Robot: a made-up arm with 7 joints. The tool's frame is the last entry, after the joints.
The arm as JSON. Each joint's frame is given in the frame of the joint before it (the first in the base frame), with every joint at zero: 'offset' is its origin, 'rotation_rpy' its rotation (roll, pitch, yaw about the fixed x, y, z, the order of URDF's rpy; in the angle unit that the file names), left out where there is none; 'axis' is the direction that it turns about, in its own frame. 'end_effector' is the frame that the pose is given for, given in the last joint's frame.
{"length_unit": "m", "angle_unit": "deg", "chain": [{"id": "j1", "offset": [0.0, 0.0, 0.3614], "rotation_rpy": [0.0, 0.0, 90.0], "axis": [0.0, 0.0, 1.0]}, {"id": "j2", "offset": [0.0, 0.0, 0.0], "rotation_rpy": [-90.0, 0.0, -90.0], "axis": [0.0, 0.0, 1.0]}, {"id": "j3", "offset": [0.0, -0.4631, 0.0], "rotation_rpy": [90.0, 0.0, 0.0], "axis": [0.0, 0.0, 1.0]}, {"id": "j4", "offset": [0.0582, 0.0, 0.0], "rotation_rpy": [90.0, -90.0, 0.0], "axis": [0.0, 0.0, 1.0]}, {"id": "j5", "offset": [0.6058, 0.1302, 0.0], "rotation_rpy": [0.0, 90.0, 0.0], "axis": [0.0, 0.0, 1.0]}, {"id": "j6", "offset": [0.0, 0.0, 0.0], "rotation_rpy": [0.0, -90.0, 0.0], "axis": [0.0, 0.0, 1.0]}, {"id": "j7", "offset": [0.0, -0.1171, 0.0], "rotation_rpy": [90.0, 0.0, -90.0], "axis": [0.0, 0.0, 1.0]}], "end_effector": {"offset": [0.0, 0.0, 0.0]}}
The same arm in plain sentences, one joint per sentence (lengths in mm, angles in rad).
The arm has seven revolute joints in a row. What follows holds with every joint at zero, and every direction is one of the base frame's.
Joint 1 is mounted 361.4 mm along +z from the base frame's origin and rotates about +z.
Joint 2 is mounted at the same point as joint 1 and rotates about +y.
Joint 3 is mounted 463.1 mm along +z from joint 2 and rotates about +z.
Joint 4 is mounted 58.2 mm along +x from joint 3 and rotates about -y.
Joint 5 is mounted 130.2 mm along -x and 605.8 mm along +z from joint 4 and rotates about +z.
Joint 6 is mounted at the same point as joint 5 and rotates about -y.
Joint 7 is mounted 117.1 mm along +x from joint 6 and rotates about -z.
The tool frame, which is the frame that the pose is given for, is mounted at the same point as joint 7; its axes are the base frame's turned by roll 3.1416, pitch 0 and yaw 0 rad (as in URDF: about the fixed x, then y, then z).

